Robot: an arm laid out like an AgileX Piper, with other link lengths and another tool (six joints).
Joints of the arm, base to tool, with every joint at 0 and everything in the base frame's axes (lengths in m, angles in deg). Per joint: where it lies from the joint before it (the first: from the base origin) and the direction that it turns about. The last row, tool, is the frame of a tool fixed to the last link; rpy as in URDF.
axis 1: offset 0 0 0.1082 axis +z
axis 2: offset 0 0 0 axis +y
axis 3: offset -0.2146 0 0.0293 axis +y
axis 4: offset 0.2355 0 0.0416 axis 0.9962 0 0.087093
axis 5: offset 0 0 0 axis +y
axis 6: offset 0.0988 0 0.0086 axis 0.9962 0 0.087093
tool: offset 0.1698 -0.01 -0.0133 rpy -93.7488 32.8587 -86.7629
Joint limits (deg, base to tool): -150..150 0..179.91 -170..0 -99.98..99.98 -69.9..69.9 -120..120
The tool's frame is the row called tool.
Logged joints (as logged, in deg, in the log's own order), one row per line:
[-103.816, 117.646, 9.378, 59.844, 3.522, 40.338]
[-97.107, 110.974, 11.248, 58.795, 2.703, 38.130]
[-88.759, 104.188, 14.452, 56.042, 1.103, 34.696]
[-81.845, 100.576, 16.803, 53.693, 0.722, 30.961]
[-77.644, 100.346, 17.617, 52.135, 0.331, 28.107]
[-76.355, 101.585, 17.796, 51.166, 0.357, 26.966]
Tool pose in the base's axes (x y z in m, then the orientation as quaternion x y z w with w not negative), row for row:
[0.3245, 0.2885, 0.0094, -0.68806, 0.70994, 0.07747, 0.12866]
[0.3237, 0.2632, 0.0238, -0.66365, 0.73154, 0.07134, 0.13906]
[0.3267, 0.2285, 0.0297, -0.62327, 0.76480, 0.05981, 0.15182]
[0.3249, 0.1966, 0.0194, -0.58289, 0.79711, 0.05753, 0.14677]
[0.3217, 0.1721, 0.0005, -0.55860, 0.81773, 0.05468, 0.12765]
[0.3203, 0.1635, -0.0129, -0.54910, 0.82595, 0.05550, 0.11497]
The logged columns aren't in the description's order. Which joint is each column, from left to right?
Columns, left to right: axis 3, axis 2, axis 6, axis 5, axis 4, axis 1.
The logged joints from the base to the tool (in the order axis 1, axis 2, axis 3, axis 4, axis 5, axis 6), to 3 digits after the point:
[40.338, 117.646, -103.816, 3.522, 59.844, 9.378]
[38.130, 110.974, -97.107, 2.703, 58.795, 11.248]
[34.696, 104.188, -88.759, 1.103, 56.042, 14.452]
[30.961, 100.576, -81.845, 0.722, 53.693, 16.803]
[28.107, 100.346, -77.644, 0.331, 52.135, 17.617]
[26.966, 101.585, -76.355, 0.357, 51.166, 17.796]

